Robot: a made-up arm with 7 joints.
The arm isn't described. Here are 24 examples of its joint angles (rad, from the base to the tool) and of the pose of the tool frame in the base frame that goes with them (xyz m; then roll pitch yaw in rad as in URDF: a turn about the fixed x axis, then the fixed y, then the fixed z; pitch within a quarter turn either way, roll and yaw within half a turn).
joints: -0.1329 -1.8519 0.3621 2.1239 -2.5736 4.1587 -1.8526
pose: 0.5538 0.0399 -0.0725 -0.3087 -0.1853 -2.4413
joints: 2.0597 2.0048 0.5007 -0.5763 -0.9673 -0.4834 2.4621
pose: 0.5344 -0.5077 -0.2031 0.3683 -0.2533 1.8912
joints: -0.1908 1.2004 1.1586 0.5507 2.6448 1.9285 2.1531
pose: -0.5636 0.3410 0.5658 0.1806 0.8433 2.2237
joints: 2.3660 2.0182 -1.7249 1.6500 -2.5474 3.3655 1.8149
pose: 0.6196 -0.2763 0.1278 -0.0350 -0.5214 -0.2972
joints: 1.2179 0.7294 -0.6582 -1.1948 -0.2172 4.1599 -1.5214
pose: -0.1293 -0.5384 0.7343 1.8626 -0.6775 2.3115
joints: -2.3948 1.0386 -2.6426 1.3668 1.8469 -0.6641 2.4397
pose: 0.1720 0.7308 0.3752 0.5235 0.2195 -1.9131
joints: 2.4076 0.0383 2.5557 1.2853 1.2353 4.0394 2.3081
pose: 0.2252 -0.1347 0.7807 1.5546 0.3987 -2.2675
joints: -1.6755 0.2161 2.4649 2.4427 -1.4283 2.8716 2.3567
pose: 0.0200 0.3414 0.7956 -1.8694 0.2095 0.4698
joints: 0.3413 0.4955 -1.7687 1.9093 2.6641 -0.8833 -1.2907
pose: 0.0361 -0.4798 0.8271 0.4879 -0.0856 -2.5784
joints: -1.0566 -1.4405 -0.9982 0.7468 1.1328 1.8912 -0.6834
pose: 0.0897 -0.7673 0.3729 1.4889 -0.9695 -0.0802
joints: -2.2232 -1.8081 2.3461 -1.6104 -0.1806 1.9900 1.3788
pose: -0.3532 -0.1701 0.0692 -2.1287 0.5299 -0.0672
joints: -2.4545 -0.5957 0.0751 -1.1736 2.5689 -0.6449 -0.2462
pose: -0.0091 -0.1592 1.0343 2.6829 -0.3179 0.6459
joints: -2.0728 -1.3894 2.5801 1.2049 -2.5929 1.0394 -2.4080
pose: -0.3338 -0.4821 0.8257 0.4010 0.9554 -0.8558
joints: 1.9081 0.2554 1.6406 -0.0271 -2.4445 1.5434 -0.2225
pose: 0.1853 -0.4062 1.0535 -0.2249 0.0817 -2.2629
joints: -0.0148 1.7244 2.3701 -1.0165 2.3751 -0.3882 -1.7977
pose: -0.7837 -0.3899 0.2464 2.0285 -0.8106 0.6843
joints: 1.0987 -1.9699 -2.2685 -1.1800 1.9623 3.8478 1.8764
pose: 0.3636 0.4341 -0.1304 -0.0153 0.4297 0.8376
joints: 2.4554 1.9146 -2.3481 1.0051 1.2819 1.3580 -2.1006
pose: 0.5641 -0.1739 -0.2050 -2.4094 -0.6550 -0.4598
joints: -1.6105 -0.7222 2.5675 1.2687 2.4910 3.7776 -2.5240
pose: -0.1551 -0.2220 0.9062 -3.0537 -0.2056 -0.0534
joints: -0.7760 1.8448 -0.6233 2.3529 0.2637 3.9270 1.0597
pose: -0.3680 0.1905 0.2226 2.5274 1.0795 -1.3009
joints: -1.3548 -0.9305 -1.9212 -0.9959 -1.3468 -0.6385 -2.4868
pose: 0.3710 -0.5078 0.6574 0.8473 0.1917 -2.6979
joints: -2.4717 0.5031 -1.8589 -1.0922 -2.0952 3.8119 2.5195
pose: 0.1617 0.0475 0.7810 1.2583 -0.5138 -1.9340
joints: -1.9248 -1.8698 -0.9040 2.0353 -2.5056 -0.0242 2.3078
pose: -0.4177 -0.2195 -0.1989 1.5370 0.4264 -1.0543
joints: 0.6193 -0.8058 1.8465 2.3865 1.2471 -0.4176 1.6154
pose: -0.0126 0.1133 0.5557 0.3153 0.9253 -1.0955
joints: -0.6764 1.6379 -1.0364 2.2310 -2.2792 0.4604 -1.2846
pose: -0.5105 0.0166 0.6074 1.8586 0.5845 -0.6929
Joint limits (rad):
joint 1: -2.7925..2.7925
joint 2: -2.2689..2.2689
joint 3: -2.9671..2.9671
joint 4: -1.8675..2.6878
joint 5: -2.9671..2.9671
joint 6: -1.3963..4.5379
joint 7: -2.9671..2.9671
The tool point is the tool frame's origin. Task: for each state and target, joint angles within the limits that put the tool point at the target. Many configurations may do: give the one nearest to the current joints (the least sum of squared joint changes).
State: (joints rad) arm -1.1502 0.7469 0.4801 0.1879 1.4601 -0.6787 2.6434
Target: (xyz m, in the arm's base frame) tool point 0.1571 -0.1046 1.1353
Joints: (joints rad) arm -1.3218 0.1674 0.2037 0.5386 1.2987 -0.7135 2.6434
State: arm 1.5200 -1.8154 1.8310 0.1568 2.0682 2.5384 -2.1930
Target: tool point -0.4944 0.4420 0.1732
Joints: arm 2.2121 -1.8553 1.7456 0.3905 2.0634 2.5072 -2.1930
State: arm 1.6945 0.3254 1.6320 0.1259 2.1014 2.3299 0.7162
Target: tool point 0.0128 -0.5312 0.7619
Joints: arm 1.8216 0.7313 1.7477 0.2207 2.1841 2.4476 0.7162
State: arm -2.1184 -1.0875 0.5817 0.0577 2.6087 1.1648 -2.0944
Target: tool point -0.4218 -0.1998 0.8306
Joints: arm -2.7925 -0.2883 0.2413 0.7157 2.3402 1.7810 -2.0944
